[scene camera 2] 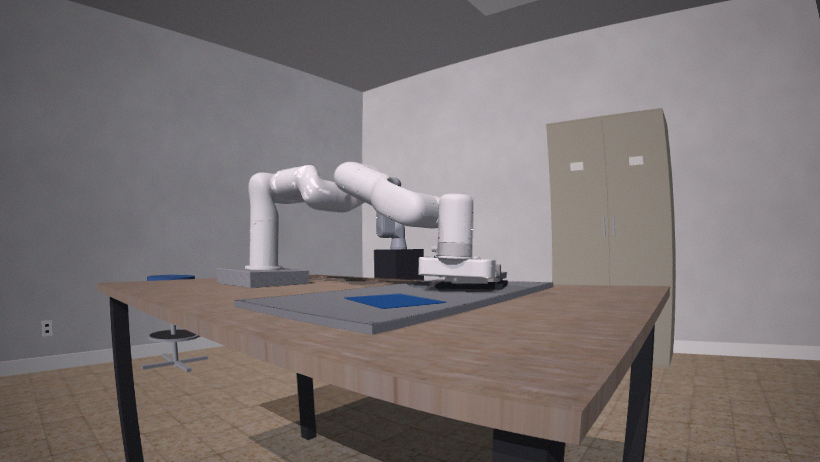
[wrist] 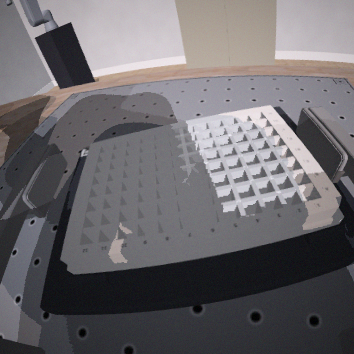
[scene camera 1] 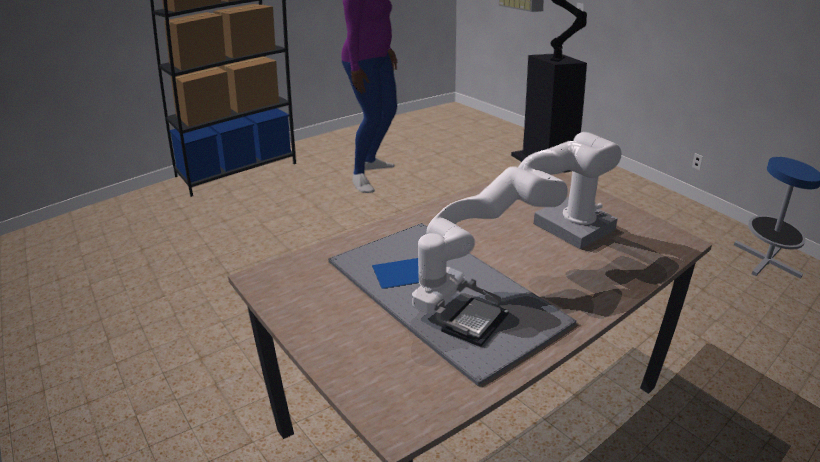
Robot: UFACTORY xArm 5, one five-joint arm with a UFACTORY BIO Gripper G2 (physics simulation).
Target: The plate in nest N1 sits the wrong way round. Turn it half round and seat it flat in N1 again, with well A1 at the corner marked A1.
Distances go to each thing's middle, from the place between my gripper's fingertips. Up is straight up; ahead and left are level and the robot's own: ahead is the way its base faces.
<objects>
Now: the white well plate (scene camera 1: 477,316) 20 mm to the right of my hand, 10 mm below it and 10 mm ahead of it. Also, from my hand: black nest (wrist: 256,269): 20 mm to the right, 20 mm below, 10 mm ahead; then flat blue rectangle (scene camera 1: 392,274): 320 mm to the right, 80 mm ahead, 30 mm below.
</objects>
